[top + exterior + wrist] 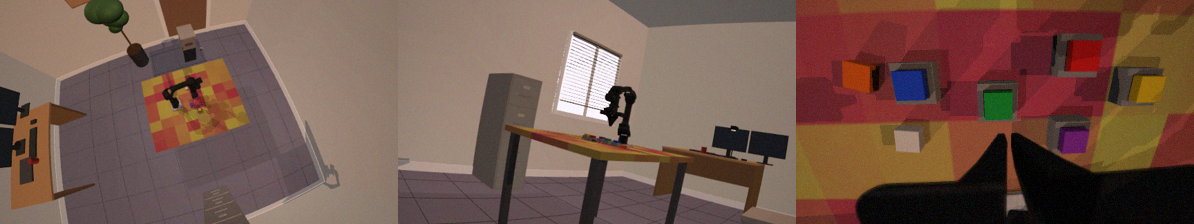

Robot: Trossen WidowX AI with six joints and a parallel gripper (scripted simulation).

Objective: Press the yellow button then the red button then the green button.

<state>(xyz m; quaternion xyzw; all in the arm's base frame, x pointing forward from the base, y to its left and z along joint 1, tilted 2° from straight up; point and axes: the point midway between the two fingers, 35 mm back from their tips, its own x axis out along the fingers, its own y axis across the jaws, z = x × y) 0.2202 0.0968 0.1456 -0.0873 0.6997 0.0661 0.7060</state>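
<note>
Now: gripper tip 9 cm above the green button. Round my gripper tip: purple button: 11 cm to the right, 9 cm below, 3 cm behind; blue button: 10 cm to the left, 9 cm below; red button: 9 cm below, 8 cm to the right, 7 cm ahead.
</note>
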